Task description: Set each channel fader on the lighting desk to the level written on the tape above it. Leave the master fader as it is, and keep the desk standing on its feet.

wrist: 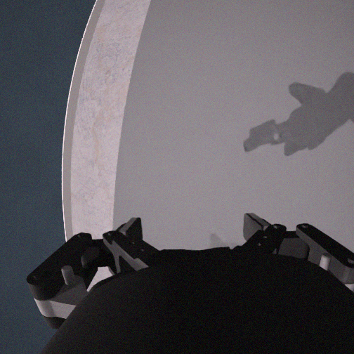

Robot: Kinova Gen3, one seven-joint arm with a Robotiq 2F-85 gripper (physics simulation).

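Observation:
My gripper [192, 227] is open and empty, with its two fingers spread wide at the bottom of the wrist view. It hangs above the grey surface. The lighting desk, its channel faders, the tape and the master fader do not show in the wrist view. The black body of the gripper hides the bottom middle of the view.
A grey table top [200, 150] with a pale, mottled band [97, 130] along its curved left edge lies below. Beyond that edge is a dark blue-green area [30, 125]. A shadow of the arm [315, 120] falls on the surface at the right.

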